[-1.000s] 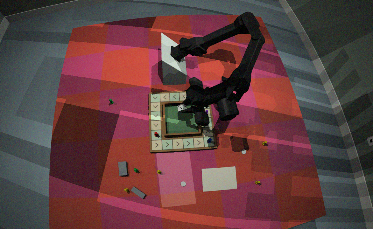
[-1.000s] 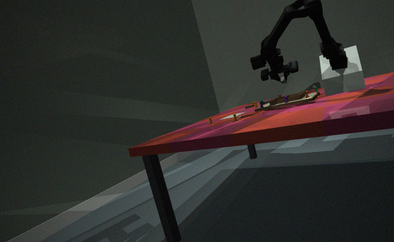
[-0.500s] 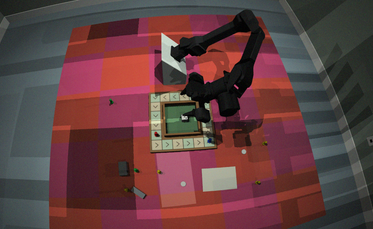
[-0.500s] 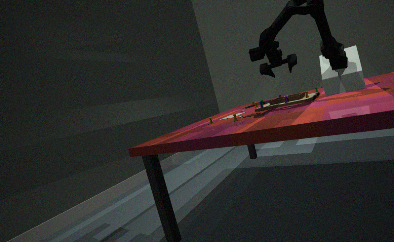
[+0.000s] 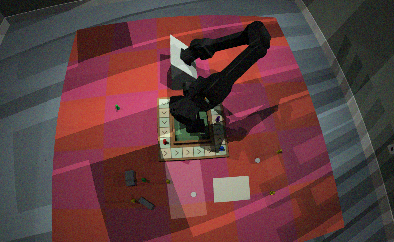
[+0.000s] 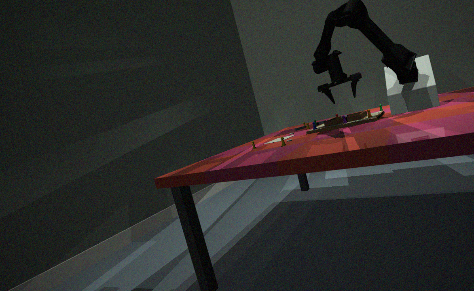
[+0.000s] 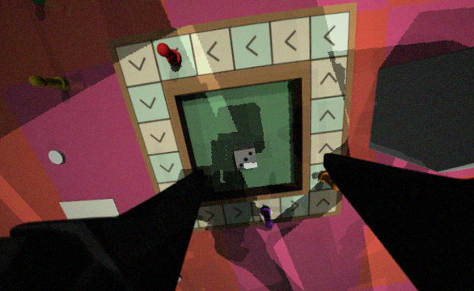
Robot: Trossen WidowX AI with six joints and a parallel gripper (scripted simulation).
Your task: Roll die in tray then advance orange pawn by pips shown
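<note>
The orange pawn lies 11 cm behind my gripper tip, 6 cm to the left of it and 7 cm below it. The rest, counted from my gripper tip: purple pawn: 2 cm behind, 12 cm to the left, 7 cm below; then green tray: 1 cm ahead, 1 cm to the left, 10 cm below; then grey-white die: 1 cm ahead, 2 cm to the left, 8 cm below.
</note>
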